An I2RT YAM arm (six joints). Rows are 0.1 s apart.
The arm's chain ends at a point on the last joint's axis. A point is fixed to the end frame.
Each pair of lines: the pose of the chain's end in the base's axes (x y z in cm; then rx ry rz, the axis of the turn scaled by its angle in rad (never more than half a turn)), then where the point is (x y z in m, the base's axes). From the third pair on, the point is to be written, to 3 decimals.
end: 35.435, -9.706, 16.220, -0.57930, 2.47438, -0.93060
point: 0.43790 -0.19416 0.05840
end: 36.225, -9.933, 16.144, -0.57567, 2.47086, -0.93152
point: 0.44617 -0.19653 0.05803
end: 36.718, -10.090, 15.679, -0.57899, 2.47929, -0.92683
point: 0.450 -0.198 0.052
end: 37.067, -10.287, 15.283, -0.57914, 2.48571, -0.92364
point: 0.453 -0.200 0.048
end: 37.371, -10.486, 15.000, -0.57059, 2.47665, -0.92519
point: 0.457 -0.202 0.046
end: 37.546, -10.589, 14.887, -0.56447, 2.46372, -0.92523
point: 0.460 -0.203 0.046
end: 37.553, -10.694, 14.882, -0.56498, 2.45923, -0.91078
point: 0.462 -0.202 0.045
